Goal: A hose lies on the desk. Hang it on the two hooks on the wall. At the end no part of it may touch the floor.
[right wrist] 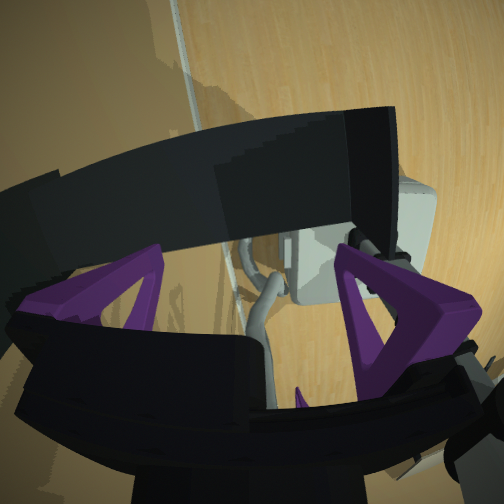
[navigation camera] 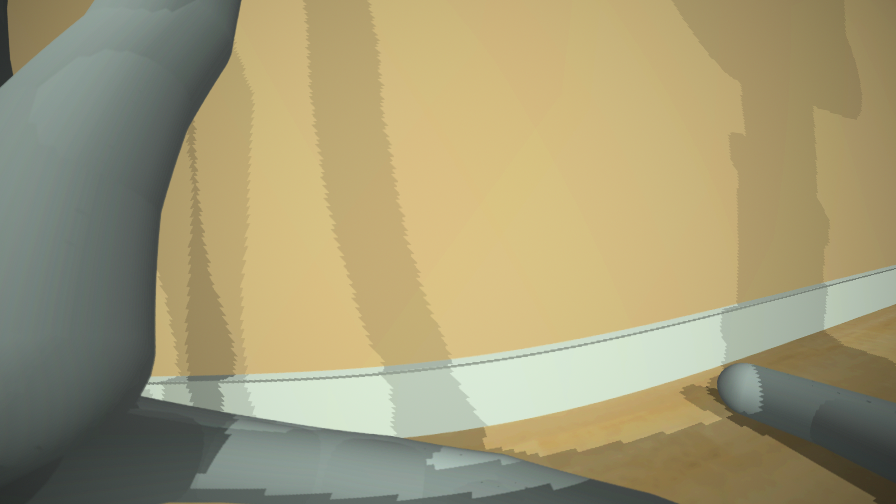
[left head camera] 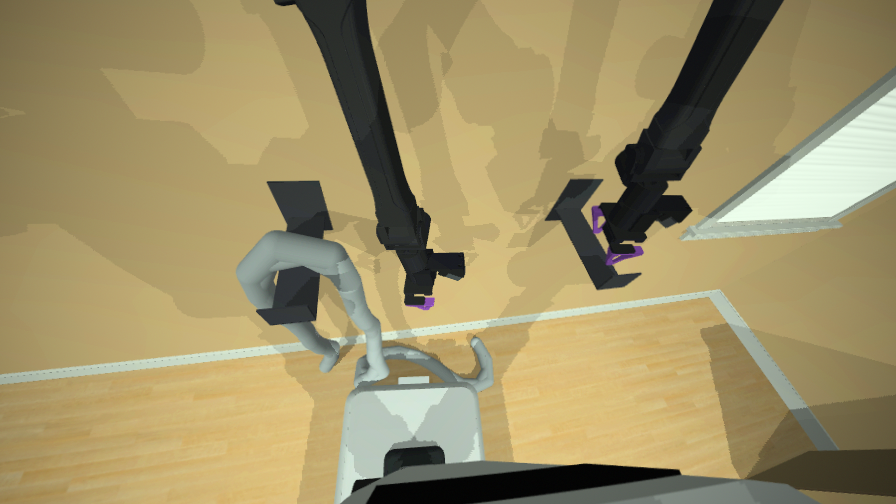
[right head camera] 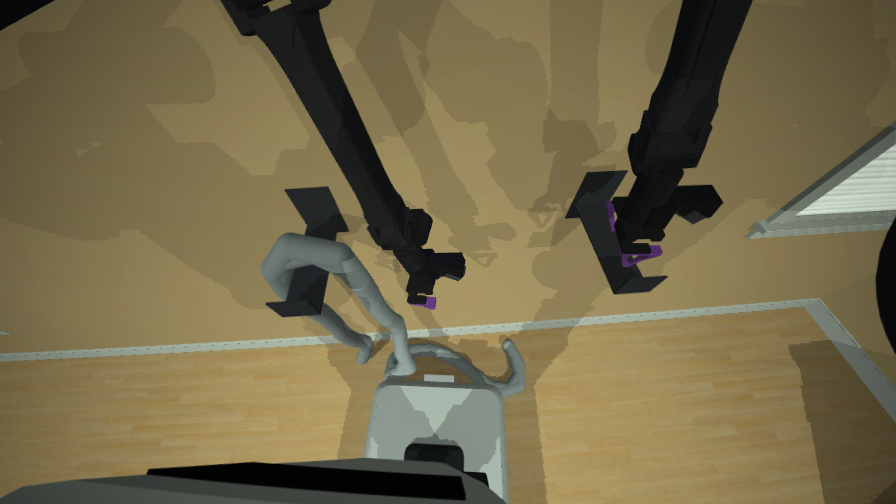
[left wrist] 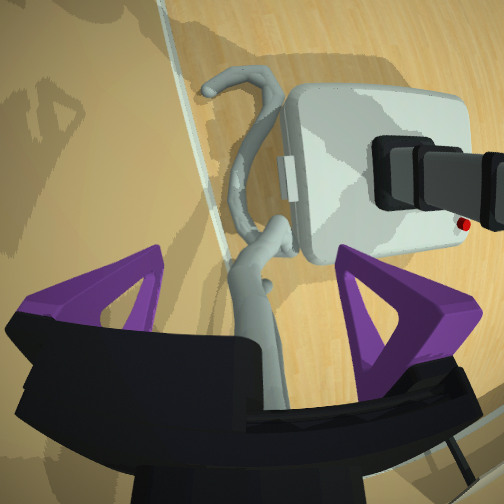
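The grey hose (left head camera: 285, 253) is looped over the left black wall hook (left head camera: 294, 250). From there it drops to the floor and curls around the front of my base (left head camera: 410, 426); its free end (left head camera: 479, 351) lies on the floor. The right wall hook (left head camera: 588, 238) carries nothing. My left gripper (left head camera: 421, 302) is open and empty, a little to the right of the hanging hose; in the left wrist view the hose (left wrist: 252, 305) shows beyond the spread purple fingers (left wrist: 250, 280). My right gripper (left head camera: 612, 239) is open and empty at the right hook, which also shows in the right wrist view (right wrist: 225, 185).
A white baseboard (left head camera: 187, 360) runs where the tan wall meets the wooden floor. A window (left head camera: 808, 181) is on the wall at the right. In the navigation view the hose (navigation camera: 75, 219) fills the left and its end (navigation camera: 808, 407) lies on the floor at the right.
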